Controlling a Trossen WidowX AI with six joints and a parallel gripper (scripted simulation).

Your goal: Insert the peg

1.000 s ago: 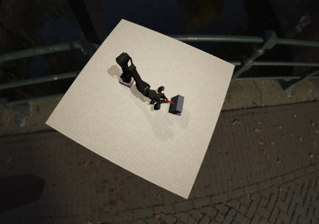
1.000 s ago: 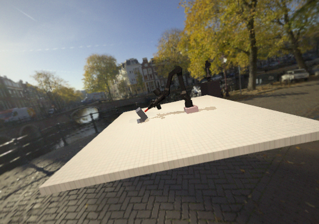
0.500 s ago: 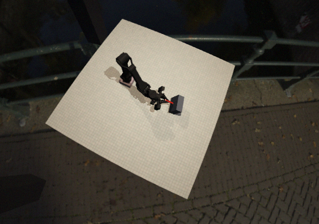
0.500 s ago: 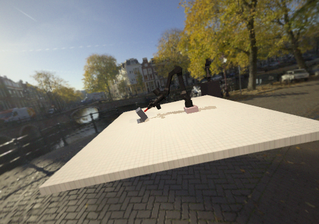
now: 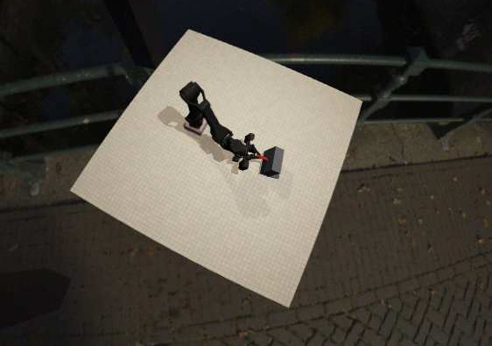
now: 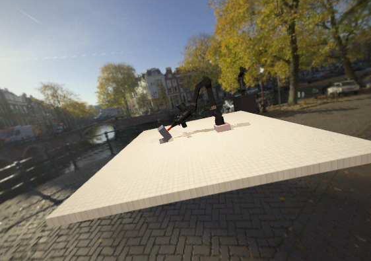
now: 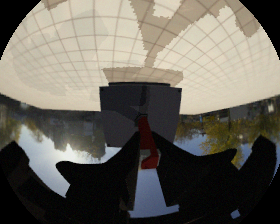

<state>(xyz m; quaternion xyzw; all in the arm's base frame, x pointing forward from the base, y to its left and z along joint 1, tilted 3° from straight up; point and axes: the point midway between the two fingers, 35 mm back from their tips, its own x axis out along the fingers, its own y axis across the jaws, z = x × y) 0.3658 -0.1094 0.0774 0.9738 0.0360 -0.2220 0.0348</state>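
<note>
The red peg is 20 mm behind my gripper tip and 10 mm above it. Round my gripper tip: sloped grey panel 60 mm ahead, 30 mm below.
</note>
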